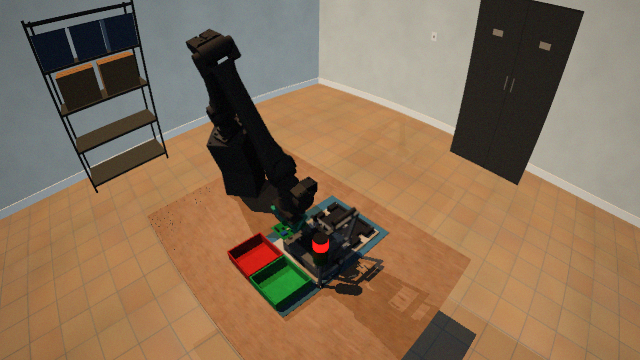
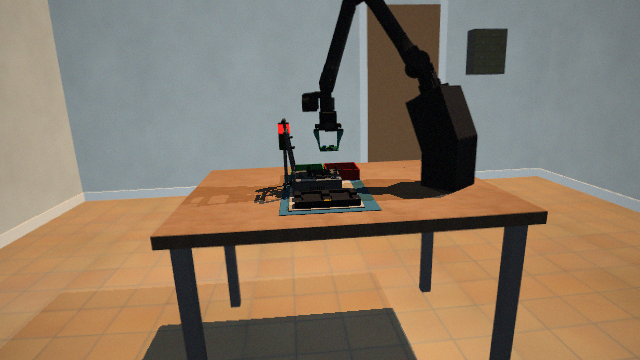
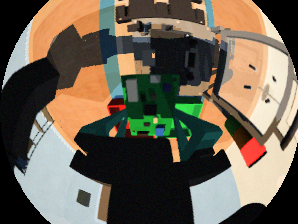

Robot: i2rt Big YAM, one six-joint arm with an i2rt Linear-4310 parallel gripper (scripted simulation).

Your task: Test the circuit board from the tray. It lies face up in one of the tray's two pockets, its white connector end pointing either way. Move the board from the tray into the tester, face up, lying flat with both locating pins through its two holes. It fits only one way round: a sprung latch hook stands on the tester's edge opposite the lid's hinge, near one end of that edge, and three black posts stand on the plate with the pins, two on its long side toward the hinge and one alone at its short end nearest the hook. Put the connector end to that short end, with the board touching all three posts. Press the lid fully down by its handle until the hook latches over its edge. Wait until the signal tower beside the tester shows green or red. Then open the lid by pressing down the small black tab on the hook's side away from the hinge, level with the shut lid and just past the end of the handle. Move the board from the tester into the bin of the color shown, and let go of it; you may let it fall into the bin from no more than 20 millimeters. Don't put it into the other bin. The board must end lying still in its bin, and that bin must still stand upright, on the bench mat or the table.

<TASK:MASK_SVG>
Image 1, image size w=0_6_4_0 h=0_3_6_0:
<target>red bin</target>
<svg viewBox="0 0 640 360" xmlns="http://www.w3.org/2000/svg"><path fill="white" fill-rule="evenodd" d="M261 232L227 251L229 259L250 283L250 276L283 256L283 253Z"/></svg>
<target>green bin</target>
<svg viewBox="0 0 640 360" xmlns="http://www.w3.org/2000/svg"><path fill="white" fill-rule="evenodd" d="M285 255L249 277L251 284L276 311L312 286L312 279Z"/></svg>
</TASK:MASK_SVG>
